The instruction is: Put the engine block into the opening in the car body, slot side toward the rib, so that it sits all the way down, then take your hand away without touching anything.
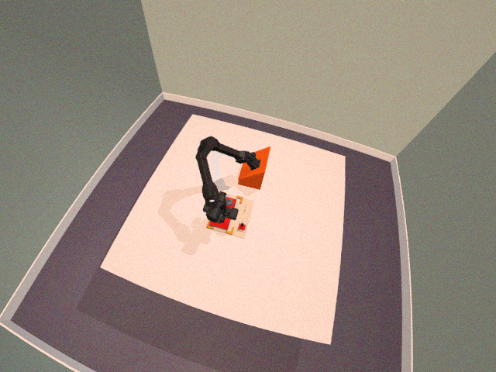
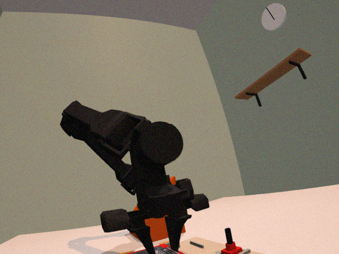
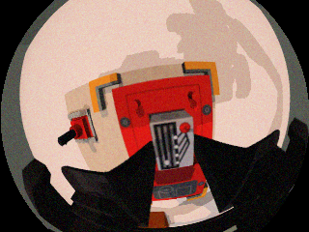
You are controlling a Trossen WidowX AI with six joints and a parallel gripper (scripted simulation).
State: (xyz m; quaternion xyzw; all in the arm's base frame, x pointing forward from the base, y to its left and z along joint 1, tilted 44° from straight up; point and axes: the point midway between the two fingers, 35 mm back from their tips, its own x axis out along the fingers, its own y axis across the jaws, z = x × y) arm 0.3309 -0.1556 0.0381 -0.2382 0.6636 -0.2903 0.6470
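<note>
My gripper tip is 10 mm above the grey engine block.
</note>
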